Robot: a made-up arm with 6 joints.
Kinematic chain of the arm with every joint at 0, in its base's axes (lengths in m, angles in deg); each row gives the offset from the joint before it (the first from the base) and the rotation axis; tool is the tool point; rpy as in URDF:
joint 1: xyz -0.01 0 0.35 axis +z
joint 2: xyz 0.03 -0.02 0 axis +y
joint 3: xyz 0 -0.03 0.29 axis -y
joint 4: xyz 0.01 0.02 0 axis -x
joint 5: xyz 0.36 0.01 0 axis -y
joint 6: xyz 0.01 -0.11 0 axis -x
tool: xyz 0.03 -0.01 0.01 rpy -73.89 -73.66 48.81
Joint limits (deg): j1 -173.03..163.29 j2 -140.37..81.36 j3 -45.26..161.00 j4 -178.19..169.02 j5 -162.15..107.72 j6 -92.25..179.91
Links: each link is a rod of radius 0.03 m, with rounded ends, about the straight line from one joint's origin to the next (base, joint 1, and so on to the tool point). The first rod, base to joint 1, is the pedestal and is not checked.
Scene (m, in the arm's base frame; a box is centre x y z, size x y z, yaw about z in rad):
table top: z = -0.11
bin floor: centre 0.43 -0 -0.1 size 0.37 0.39 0.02 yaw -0.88
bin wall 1: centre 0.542 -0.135 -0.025 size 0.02 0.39 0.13 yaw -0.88
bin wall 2: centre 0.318 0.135 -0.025 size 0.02 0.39 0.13 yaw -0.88
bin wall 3: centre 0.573 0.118 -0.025 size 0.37 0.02 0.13 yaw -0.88
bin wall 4: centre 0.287 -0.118 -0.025 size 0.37 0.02 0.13 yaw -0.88
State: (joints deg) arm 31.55 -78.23 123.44 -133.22 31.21 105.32
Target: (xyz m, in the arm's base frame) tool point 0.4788 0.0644 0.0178
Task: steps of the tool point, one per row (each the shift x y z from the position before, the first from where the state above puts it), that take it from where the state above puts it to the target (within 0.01 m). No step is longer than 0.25 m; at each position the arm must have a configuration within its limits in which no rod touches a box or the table.
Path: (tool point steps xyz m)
1: 0.0129 0.0332 0.2338
2: 0.0866 0.0692 0.2111
3: 0.1521 0.0910 0.1599
4: 0.1990 0.0969 0.0878
5: 0.2198 0.0874 0.0047
6: 0.2107 0.0659 -0.0779
7: 0.1727 0.0375 -0.1482
8: 0.1118 0.0080 -0.1966
9: 0.0369 -0.0168 -0.2167
10: -0.0403 -0.0335 -0.2073
11: -0.1084 -0.0399 -0.1704

